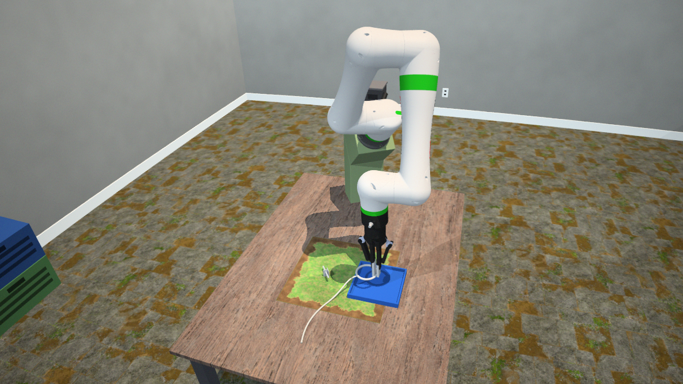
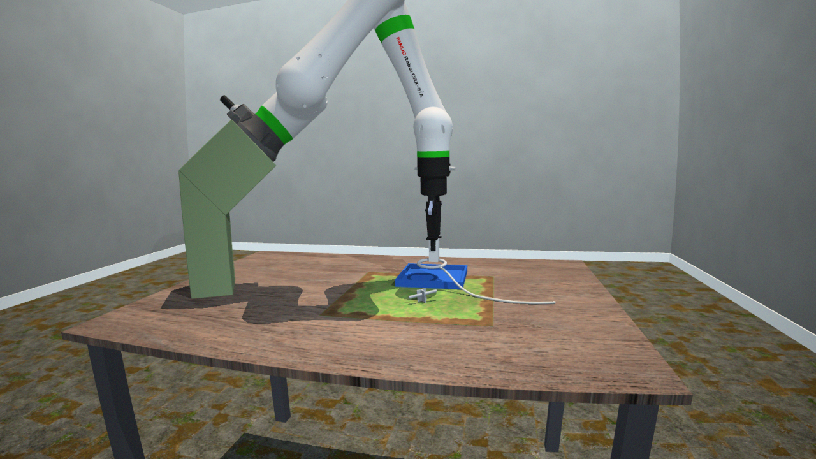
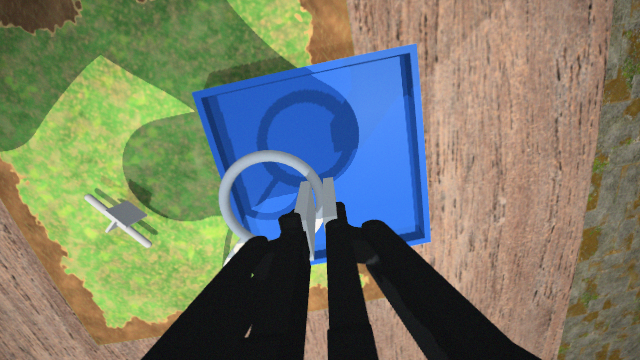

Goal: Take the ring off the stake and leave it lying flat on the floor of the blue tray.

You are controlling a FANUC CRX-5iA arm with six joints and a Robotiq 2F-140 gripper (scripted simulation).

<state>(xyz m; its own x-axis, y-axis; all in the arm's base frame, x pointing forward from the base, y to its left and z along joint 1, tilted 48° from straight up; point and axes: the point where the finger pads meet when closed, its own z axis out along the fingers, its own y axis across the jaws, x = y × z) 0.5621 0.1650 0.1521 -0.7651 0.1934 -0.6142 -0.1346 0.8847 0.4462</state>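
Right now my hand is 80 mm above the blue tray, 10 mm to the right of it and 10 mm past it. Also, from my hand: mat 150 mm to the right, 100 mm below; grey stake 200 mm to the right, 80 mm below, 40 mm ahead; white ring 40 mm to the right, 30 mm below, 10 mm ahead.
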